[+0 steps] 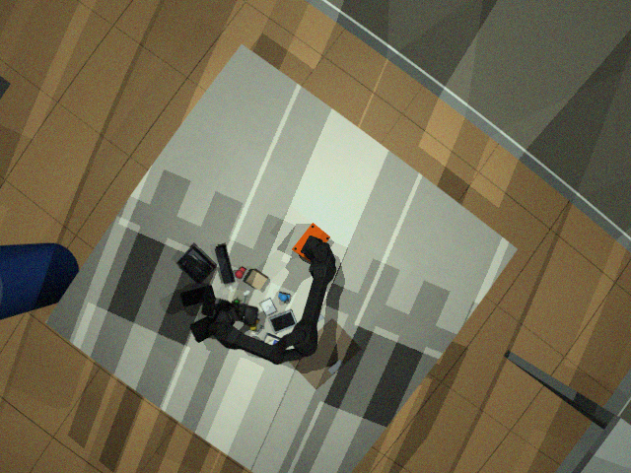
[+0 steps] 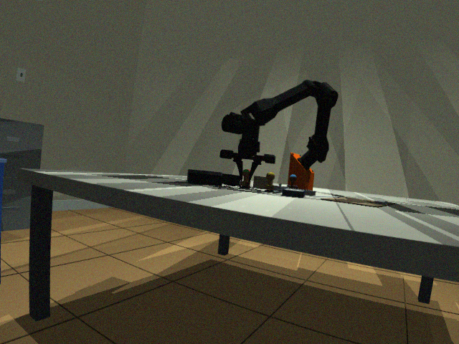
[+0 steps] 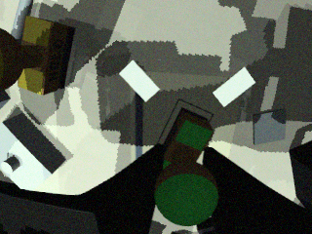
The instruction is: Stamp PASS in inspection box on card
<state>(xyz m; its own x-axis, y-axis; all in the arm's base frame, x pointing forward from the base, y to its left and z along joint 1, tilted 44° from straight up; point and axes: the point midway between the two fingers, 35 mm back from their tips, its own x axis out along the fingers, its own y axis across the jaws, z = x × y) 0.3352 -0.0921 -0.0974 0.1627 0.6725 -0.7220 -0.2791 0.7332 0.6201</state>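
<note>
My gripper tip is 1 cm past the pale card and 2 cm above it. Also, from my gripper tip: green-knobbed stamp (right at my gripper tip); then red-knobbed stamp (12 cm behind, 4 cm to the right); then yellow-knobbed stamp (3 cm ahead, 10 cm to the left).
</note>
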